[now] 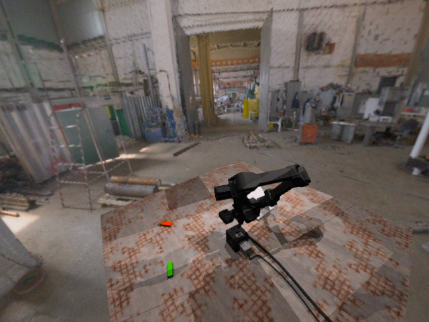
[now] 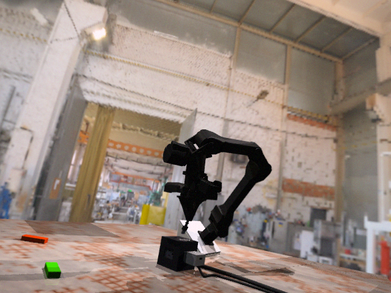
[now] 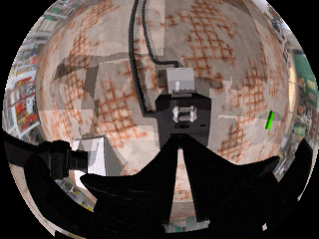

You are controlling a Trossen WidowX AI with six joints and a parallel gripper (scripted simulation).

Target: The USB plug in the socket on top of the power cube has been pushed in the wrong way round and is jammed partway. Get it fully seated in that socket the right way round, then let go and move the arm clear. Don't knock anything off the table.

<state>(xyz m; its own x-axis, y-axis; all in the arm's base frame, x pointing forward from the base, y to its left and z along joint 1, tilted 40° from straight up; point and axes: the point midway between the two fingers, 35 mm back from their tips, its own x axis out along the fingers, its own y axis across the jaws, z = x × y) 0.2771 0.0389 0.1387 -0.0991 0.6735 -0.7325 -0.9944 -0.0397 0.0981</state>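
Now: gripper tip 6 cm above the usb socket, 1 cm to the right of it and 1 cm short of it. Also, from my gripper tip: green block (34 cm ahead, 12 cm below, 5 cm to the right); orange block (32 cm to the right, 28 cm ahead, 12 cm below); usb plug (2 cm below, 1 cm to the right).
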